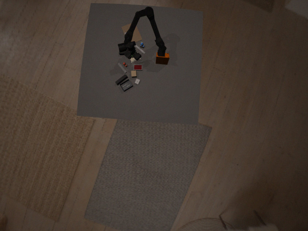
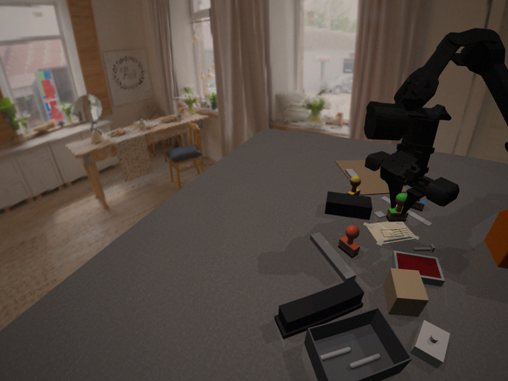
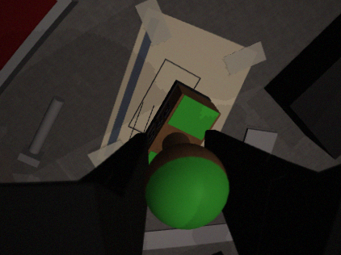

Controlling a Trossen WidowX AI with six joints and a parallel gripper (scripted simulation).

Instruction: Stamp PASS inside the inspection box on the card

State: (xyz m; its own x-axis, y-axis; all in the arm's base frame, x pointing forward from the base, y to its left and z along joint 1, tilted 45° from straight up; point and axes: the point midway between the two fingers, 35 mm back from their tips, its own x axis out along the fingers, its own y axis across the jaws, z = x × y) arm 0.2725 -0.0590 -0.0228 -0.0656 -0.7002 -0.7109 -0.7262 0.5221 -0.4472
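The cream card lies 70 mm below my gripper tip and 10 mm to the right of it. Also, from my gripper tip: green-knobbed pass stamp (right at my gripper tip); then bolt (80 mm behind, 60 mm below, 40 mm to the left); then red ink pad (100 mm to the left, 60 mm below, 40 mm behind).
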